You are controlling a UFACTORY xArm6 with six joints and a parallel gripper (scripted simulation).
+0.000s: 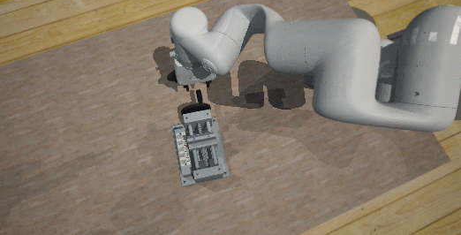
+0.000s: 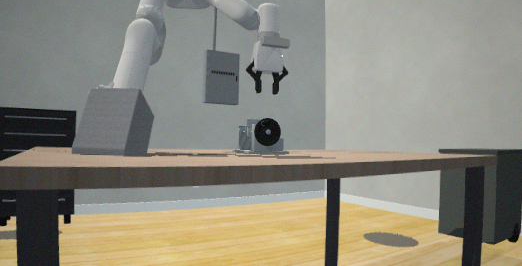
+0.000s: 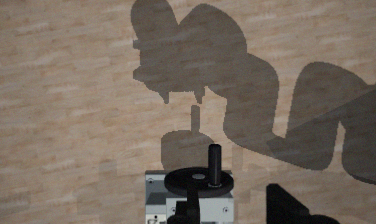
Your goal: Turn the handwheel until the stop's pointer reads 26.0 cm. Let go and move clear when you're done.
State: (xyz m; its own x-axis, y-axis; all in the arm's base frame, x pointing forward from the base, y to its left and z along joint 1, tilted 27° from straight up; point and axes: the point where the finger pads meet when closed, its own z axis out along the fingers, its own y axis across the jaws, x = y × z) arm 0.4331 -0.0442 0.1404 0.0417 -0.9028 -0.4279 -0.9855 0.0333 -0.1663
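Now: the handwheel 1 cm to the left of my hand and 12 cm below it. Also, from my hand: stop carriage 2 cm ahead, 13 cm to the left, 13 cm below.
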